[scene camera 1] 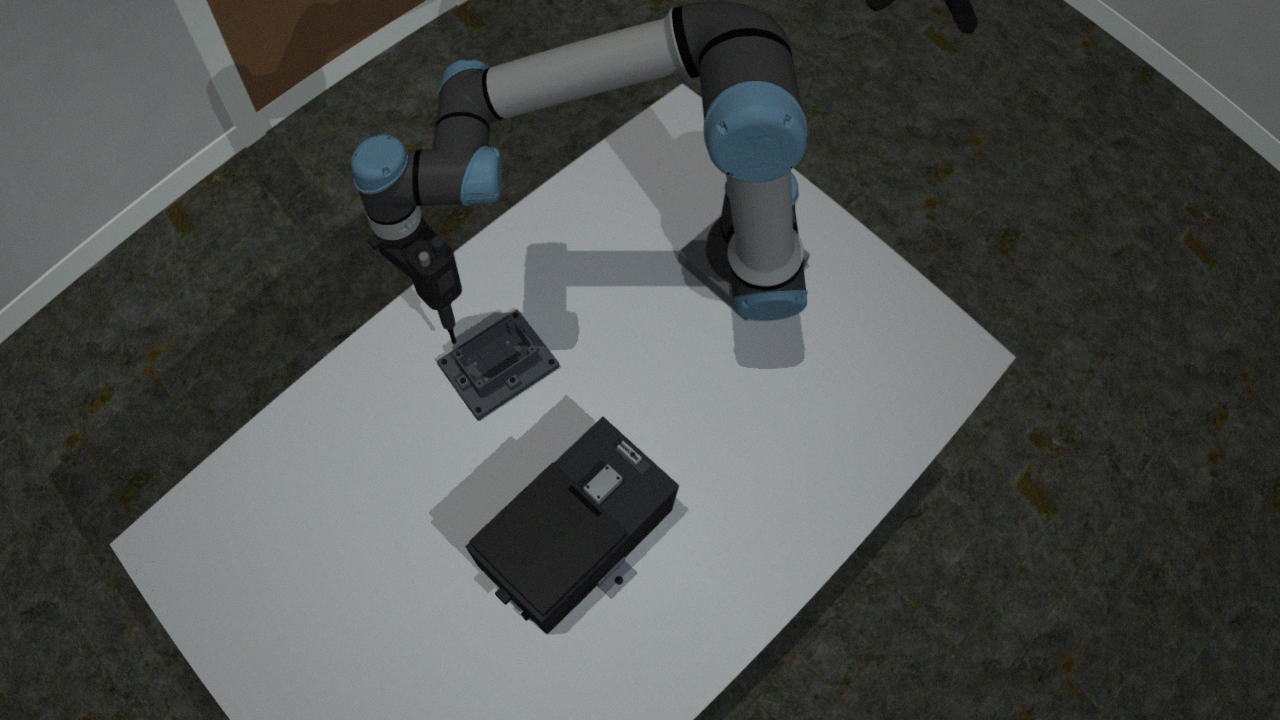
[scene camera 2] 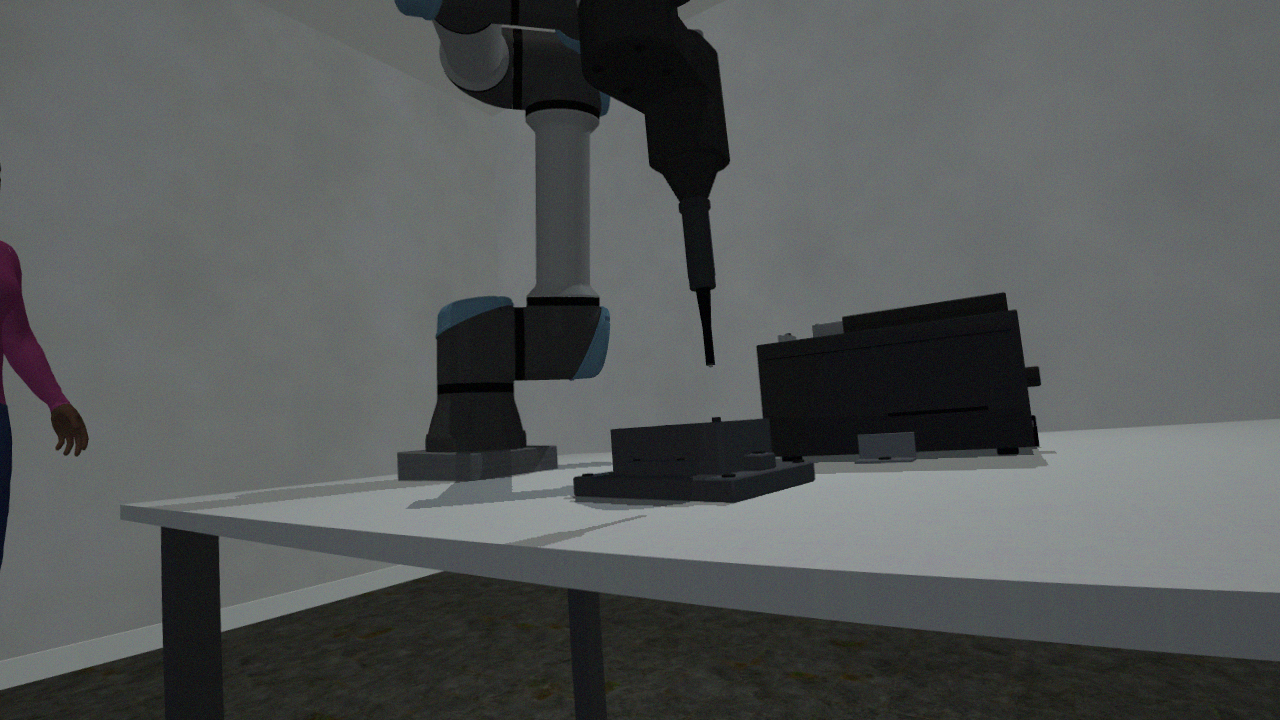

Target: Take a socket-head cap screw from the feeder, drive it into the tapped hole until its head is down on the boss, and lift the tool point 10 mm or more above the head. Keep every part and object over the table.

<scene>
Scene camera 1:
black screw feeder: 640,502
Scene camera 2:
black screw feeder: 817,404
</scene>
